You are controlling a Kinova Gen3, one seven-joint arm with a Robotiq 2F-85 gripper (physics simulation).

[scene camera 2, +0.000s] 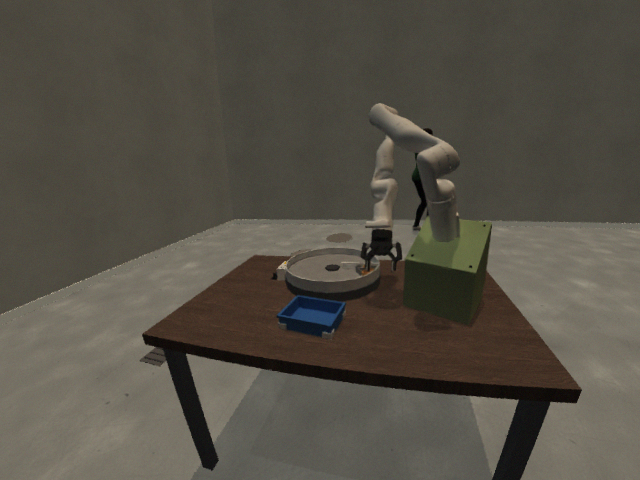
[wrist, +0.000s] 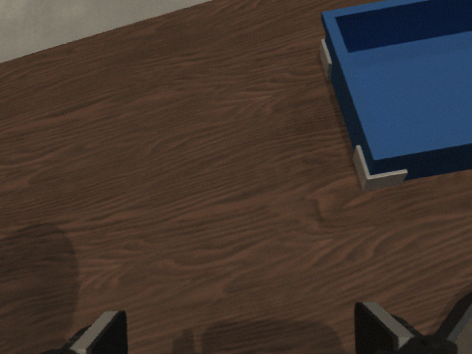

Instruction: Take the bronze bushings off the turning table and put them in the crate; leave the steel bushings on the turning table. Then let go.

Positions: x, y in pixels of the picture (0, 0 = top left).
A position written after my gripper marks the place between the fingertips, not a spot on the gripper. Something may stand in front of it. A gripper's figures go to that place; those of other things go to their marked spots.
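My gripper (scene camera 2: 379, 271) is 980 mm from the lens. I also see a blue crate (scene camera 2: 319, 317), and the crate is 950 mm from the lens.
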